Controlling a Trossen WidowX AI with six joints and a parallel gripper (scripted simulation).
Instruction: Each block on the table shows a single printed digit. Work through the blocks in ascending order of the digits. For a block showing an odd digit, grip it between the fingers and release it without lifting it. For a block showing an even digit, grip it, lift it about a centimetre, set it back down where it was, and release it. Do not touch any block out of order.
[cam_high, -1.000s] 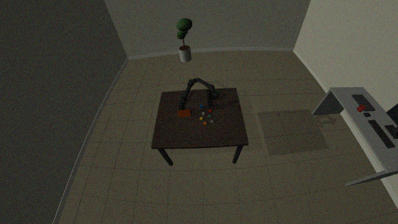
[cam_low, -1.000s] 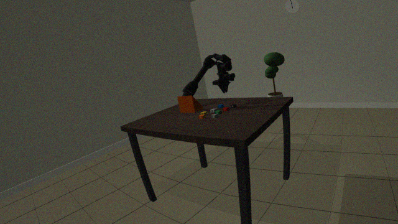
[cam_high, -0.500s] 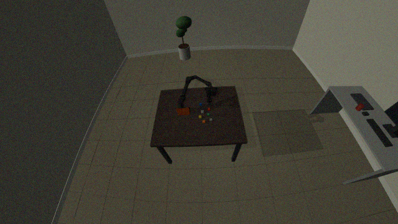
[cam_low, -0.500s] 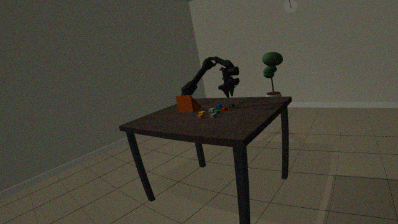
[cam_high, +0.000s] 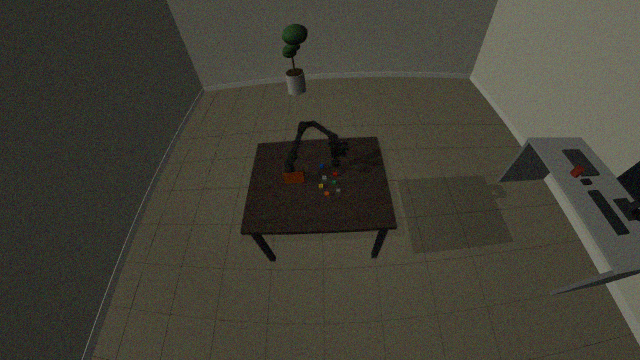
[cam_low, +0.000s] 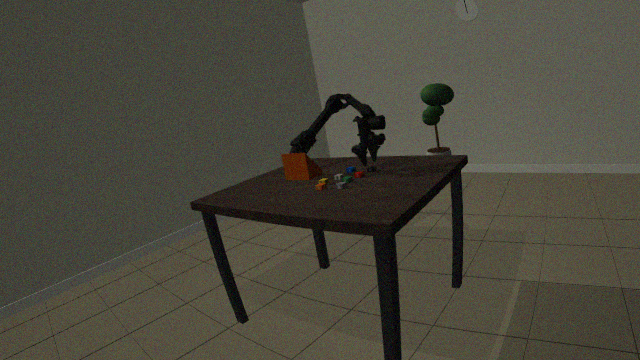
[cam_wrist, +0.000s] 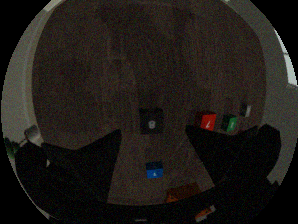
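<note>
Now: gripper tip 20 mm above the black block. The rest, counted from my gripper tip: blue block 110 mm behind, 10 mm to the left, 20 mm below; red block 20 mm behind, 90 mm to the right, 20 mm below; white block 110 mm behind, 120 mm to the right, 20 mm below.
</note>
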